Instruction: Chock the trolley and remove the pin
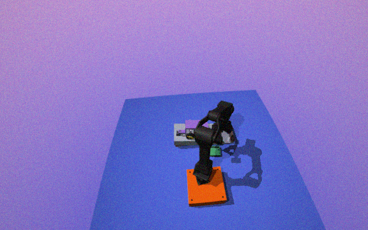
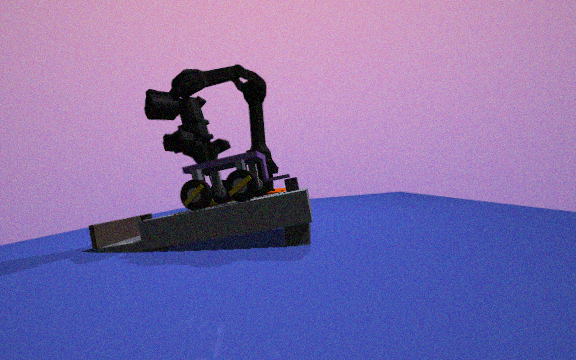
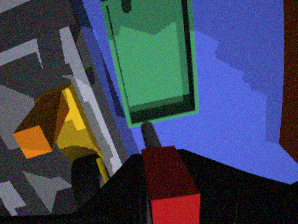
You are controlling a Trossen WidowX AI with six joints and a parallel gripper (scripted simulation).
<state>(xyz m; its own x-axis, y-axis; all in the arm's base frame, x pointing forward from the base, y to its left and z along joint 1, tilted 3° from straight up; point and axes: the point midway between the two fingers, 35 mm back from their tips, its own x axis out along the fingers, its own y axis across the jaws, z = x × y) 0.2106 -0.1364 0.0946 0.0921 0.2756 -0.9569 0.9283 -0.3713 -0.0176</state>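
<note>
The red-headed stop pin lies right at my gripper tip. Also, from my gripper tip: trolley: 120 mm ahead, 70 mm to the left, 20 mm below; yellow chock: 50 mm ahead, 50 mm below; green tray: 20 mm behind, 140 mm below.
</note>
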